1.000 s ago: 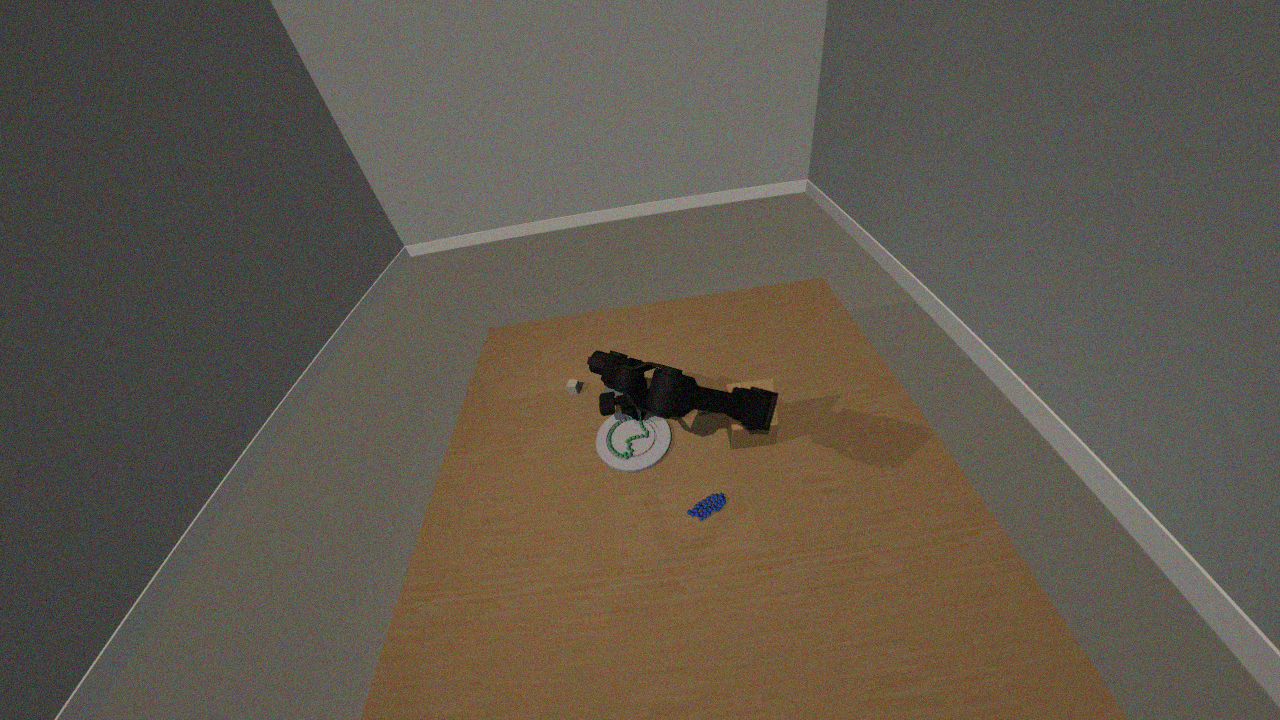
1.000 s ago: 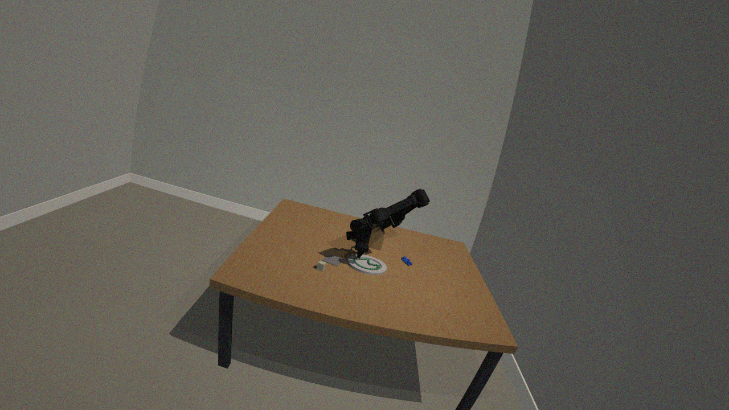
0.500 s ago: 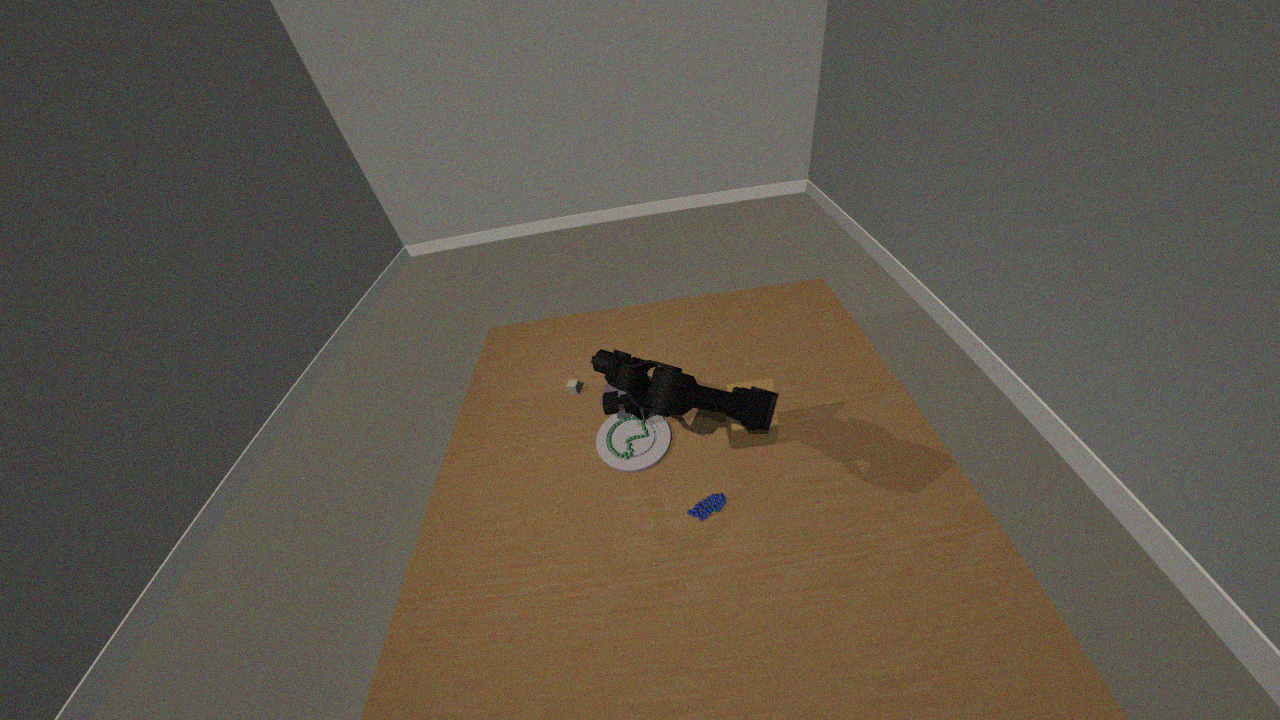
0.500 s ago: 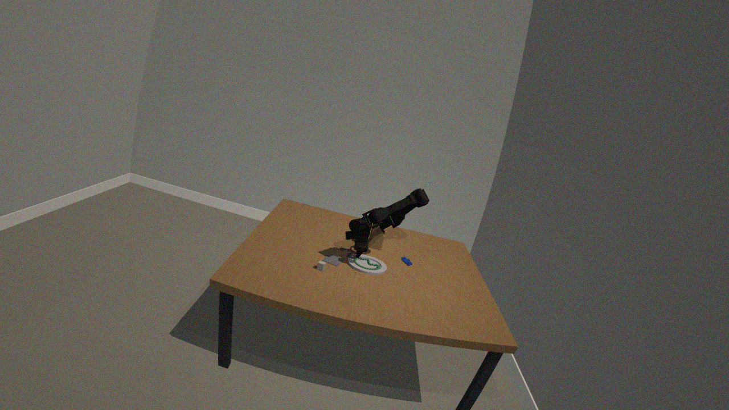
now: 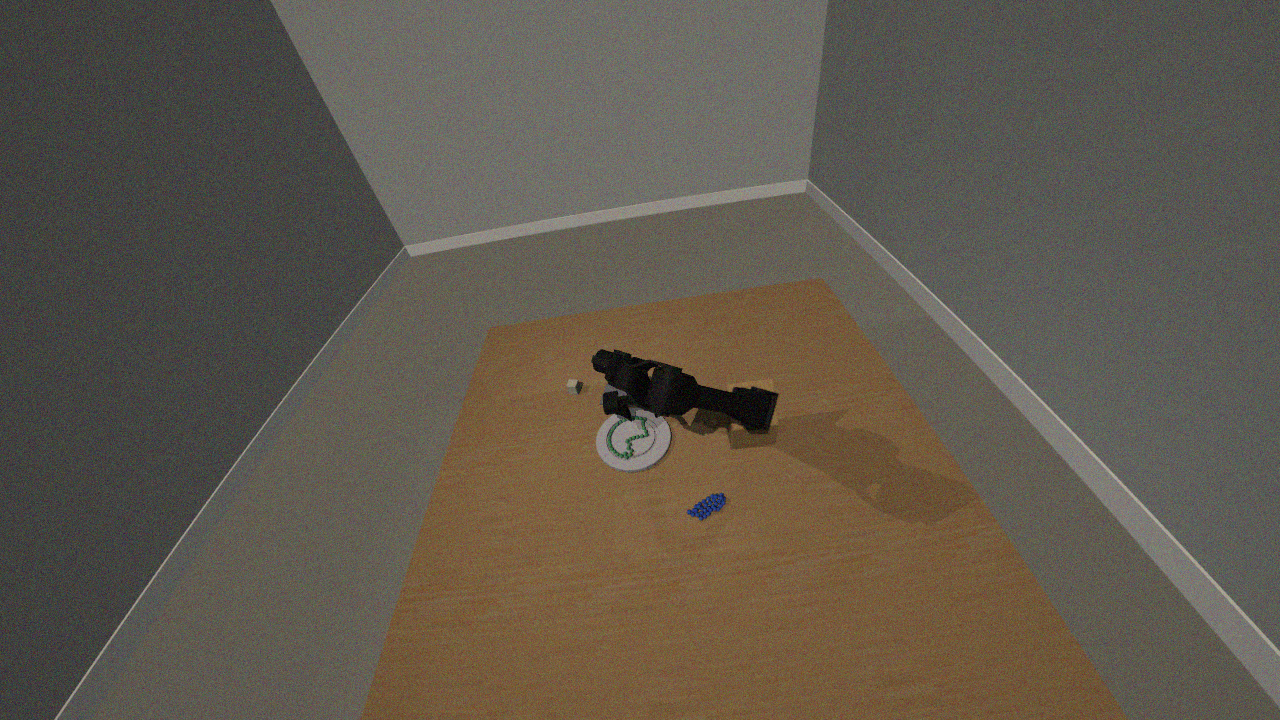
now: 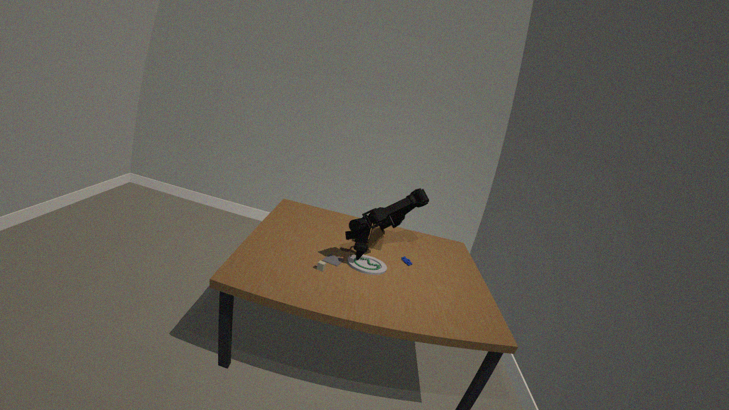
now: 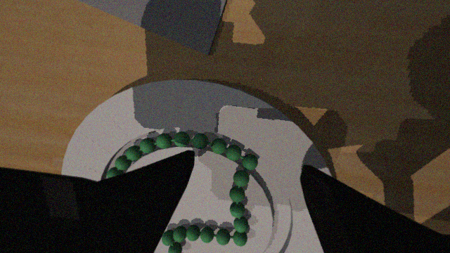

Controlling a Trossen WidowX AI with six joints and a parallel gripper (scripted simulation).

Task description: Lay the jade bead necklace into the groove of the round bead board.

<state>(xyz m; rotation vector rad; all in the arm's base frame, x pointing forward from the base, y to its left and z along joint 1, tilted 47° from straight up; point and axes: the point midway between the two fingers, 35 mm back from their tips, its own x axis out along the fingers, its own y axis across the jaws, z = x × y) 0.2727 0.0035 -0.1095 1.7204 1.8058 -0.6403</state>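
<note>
My gripper tip is 6 cm to the right of the round bead board, 3 cm short of it and 1 cm above it. Also, from my gripper tip: pale block: 21 cm ahead, 15 cm to the right; then flat grey plate: 11 cm to the right, 7 cm ahead, 2 cm below.
</note>
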